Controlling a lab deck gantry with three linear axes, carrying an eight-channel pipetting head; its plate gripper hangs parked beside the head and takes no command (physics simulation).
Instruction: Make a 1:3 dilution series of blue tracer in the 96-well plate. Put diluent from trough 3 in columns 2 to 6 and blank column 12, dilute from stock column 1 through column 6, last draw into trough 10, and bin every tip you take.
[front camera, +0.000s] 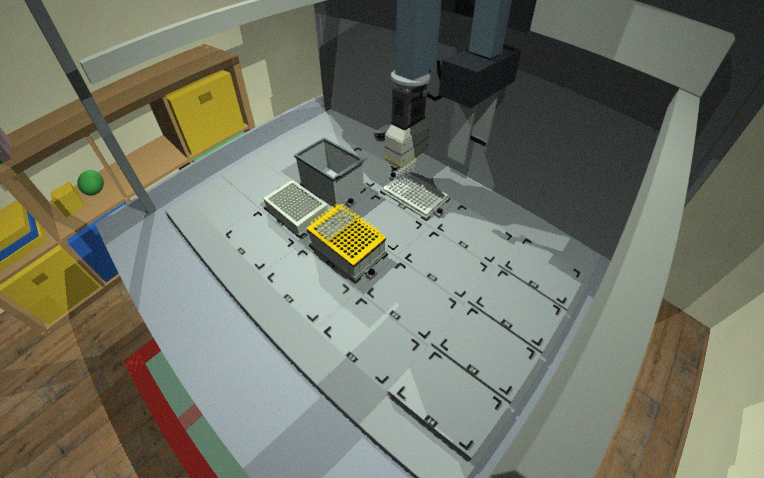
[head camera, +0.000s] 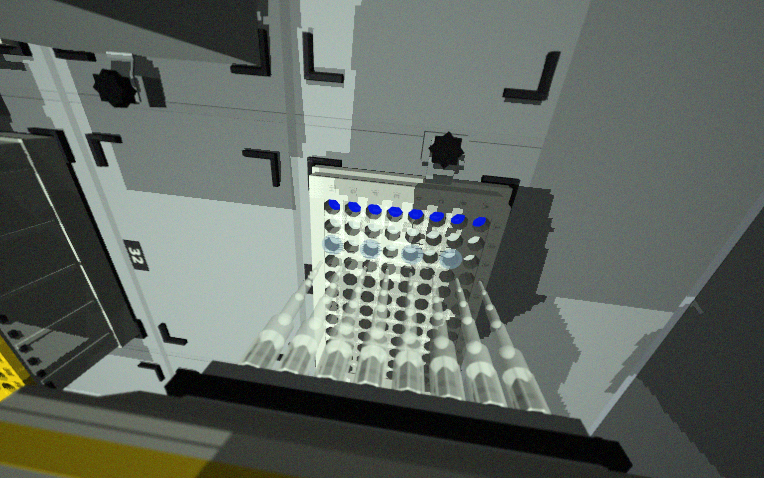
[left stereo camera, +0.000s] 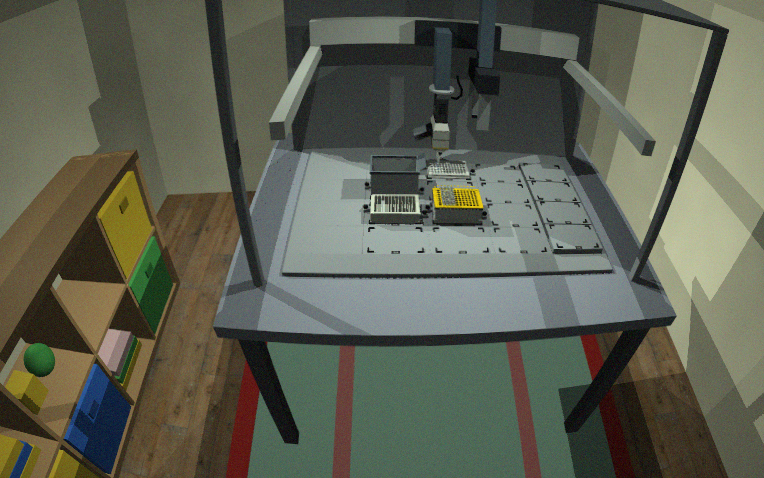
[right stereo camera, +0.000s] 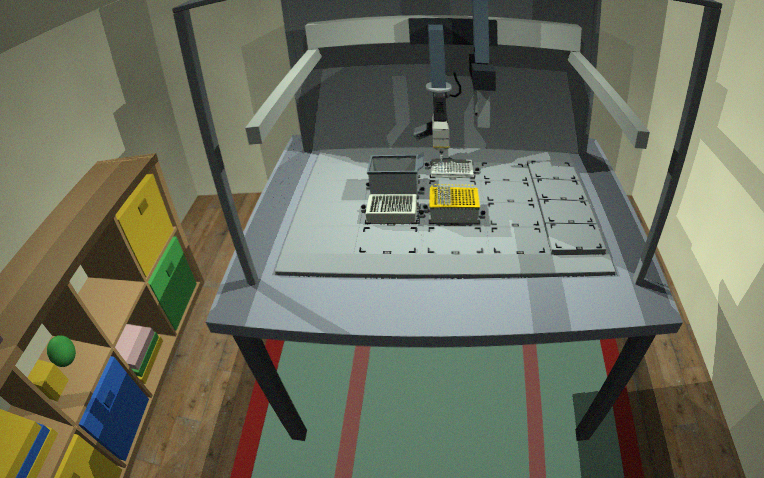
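Note:
The eight-channel head (front camera: 398, 140) (left stereo camera: 440, 135) (right stereo camera: 440, 134) carries eight clear tips (head camera: 388, 343), low over the 96-well plate (front camera: 419, 197) (head camera: 316, 225) (left stereo camera: 449, 169) (right stereo camera: 452, 168). In the head view, column 1 shows blue; pale blue-grey discs show over alternate wells of the third column. Tip depth and contact cannot be told. The trough reservoir (front camera: 270, 208) (left stereo camera: 394, 217) (right stereo camera: 391, 217) stands front left of the plate. The yellow tip rack (front camera: 353, 260) (left stereo camera: 478, 206) (right stereo camera: 476, 203) still holds several tip columns. The plate gripper (front camera: 473, 126) hangs beside the head, open and empty.
The grey tip bin (front camera: 312, 174) (left stereo camera: 394, 183) (right stereo camera: 392, 182) stands left of the plate, behind the reservoir. Black clamp knobs (head camera: 446, 149) (head camera: 115, 87) and corner brackets (head camera: 540, 78) sit on the deck. Shelves with coloured bins stand left of the table.

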